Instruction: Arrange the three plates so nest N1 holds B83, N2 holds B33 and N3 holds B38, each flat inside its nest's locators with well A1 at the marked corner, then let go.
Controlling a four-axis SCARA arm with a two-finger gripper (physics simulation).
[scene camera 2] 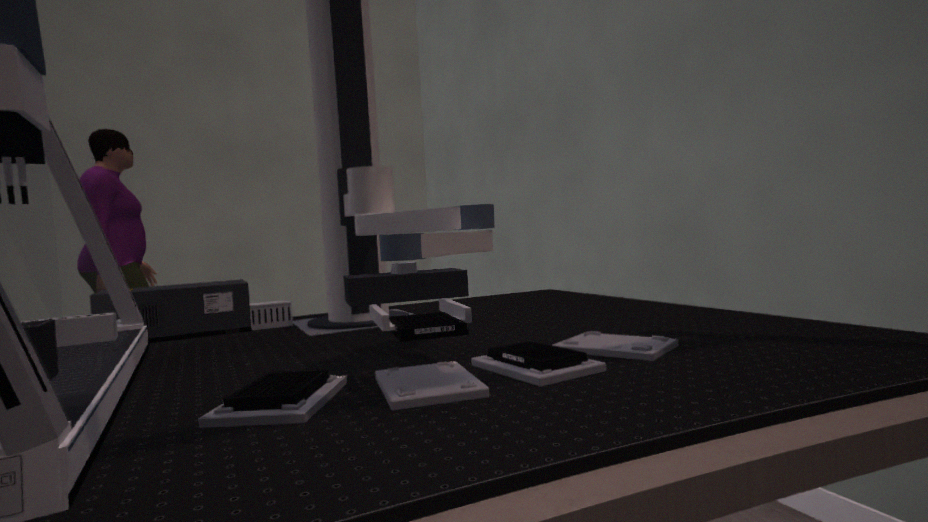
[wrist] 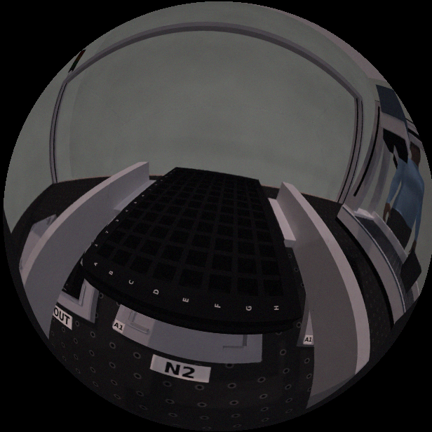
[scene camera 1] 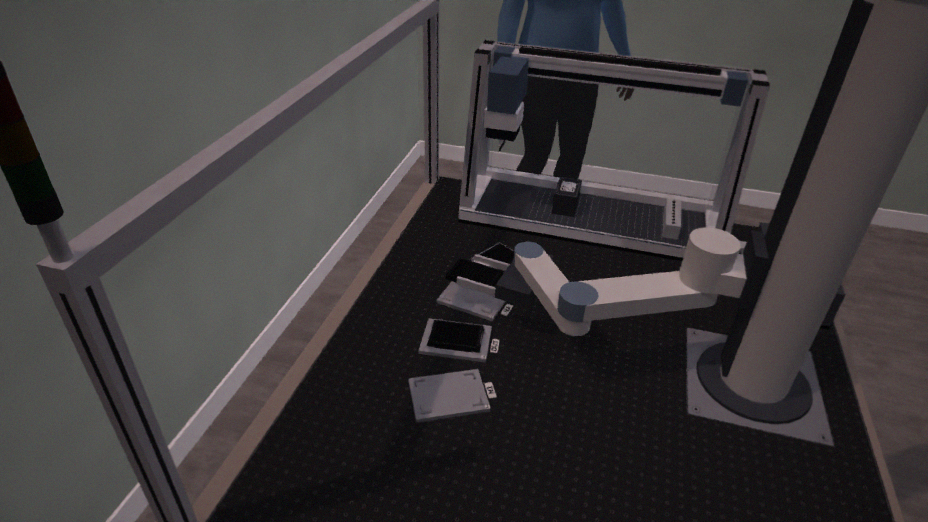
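Seen in the pictures: gripper, fingertip midpoint: [scene camera 2: 428, 319] [scene camera 1: 466, 268]; arm's base, origin of the base link: [scene camera 2: 359, 325] [scene camera 1: 751, 384].
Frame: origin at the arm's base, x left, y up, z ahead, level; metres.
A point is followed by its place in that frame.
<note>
My gripper [scene camera 1: 483, 272] @[x -0.093, y 0.108, z 0.726 m] [scene camera 2: 425, 318] @[x -0.093, y 0.108, z 0.726 m] [wrist: 210, 180] is shut on a black plate [scene camera 2: 428, 324] @[x -0.098, y 0.103, z 0.738 m] [wrist: 200, 240], held level above nest N2 [scene camera 1: 464, 301] @[x -0.060, y 0.025, z 0.719 m] [scene camera 2: 431, 384] @[x -0.097, y 0.025, z 0.734 m] [wrist: 200, 342], which is empty. The plate's small label seems to end in 83; its letter A edge is on the left in the wrist view, on the side of N2's A1 tag. Another black plate [scene camera 1: 455, 335] @[x 0.088, y 0.038, z 0.700 m] [scene camera 2: 538, 355] @[x 0.068, y 0.039, z 0.730 m] lies in the OUT nest [scene camera 1: 454, 355] @[x 0.140, y 0.023, z 0.687 m] [scene camera 2: 539, 376] @[x 0.035, y 0.025, z 0.783 m]. A third [scene camera 2: 279, 388] @[x -0.274, y 0.039, z 0.681 m] lies in nest N3 [scene camera 2: 259, 419] @[x -0.302, y 0.020, z 0.730 m]. Nest N1 [scene camera 1: 449, 394] @[x 0.261, y 0.024, z 0.662 m] [scene camera 2: 616, 346] @[x 0.234, y 0.025, z 0.696 m] is empty.
A gantry frame [scene camera 1: 622, 240] @[x -0.450, y 0.049, z 0.339 m] stands behind the nests, with a black block [scene camera 1: 566, 201] @[x -0.515, y 0.113, z 0.525 m] and a white rack [scene camera 1: 672, 218] @[x -0.527, y 0.106, z 0.208 m] on its deck. The arm's column [scene camera 1: 824, 194] @[x 0.066, y 0.541, z 0.036 m] rises at the right. A rail [scene camera 1: 259, 123] @[x 0.275, y 0.620, z 1.014 m] runs along the left side.
</note>
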